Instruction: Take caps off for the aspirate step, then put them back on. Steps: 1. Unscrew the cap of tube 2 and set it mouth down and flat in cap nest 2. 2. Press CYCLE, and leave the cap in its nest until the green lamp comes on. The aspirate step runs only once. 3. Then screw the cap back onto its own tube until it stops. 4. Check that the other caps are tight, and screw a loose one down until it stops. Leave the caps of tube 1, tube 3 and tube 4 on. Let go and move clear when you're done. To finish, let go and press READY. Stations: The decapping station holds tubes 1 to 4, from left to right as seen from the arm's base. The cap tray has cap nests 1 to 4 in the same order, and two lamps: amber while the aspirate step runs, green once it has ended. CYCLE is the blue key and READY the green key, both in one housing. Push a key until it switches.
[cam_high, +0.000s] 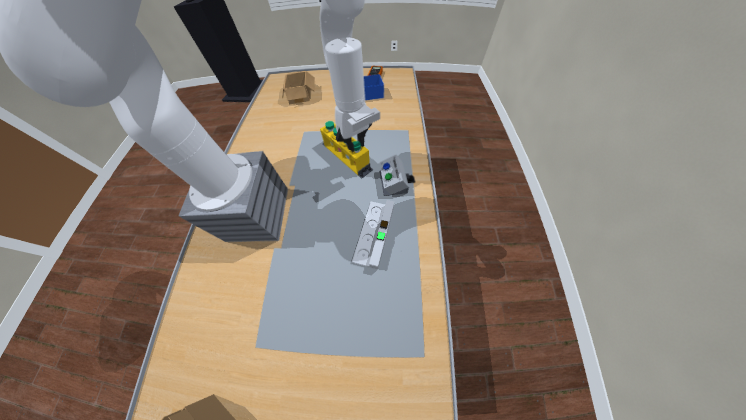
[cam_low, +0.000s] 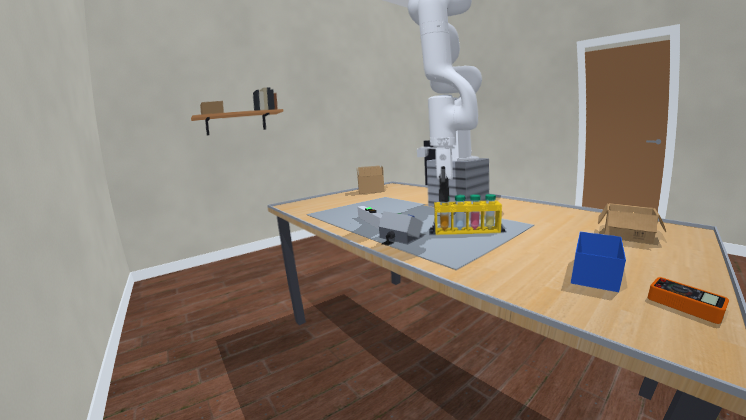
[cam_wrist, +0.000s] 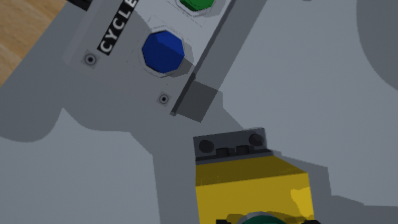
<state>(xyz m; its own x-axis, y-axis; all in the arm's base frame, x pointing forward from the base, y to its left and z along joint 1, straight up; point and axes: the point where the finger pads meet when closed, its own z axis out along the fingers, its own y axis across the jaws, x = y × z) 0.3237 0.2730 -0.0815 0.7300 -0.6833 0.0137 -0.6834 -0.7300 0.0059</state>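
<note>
My hand is 130 mm short of the green key, 80 mm to the left of it and 60 mm above it. Round my hand: green cap 80 mm behind, 60 mm to the left, 10 mm below; then key housing 140 mm ahead, 70 mm below, 50 mm to the right; then blue key 110 mm ahead, 60 mm below, 30 mm to the right.
</note>
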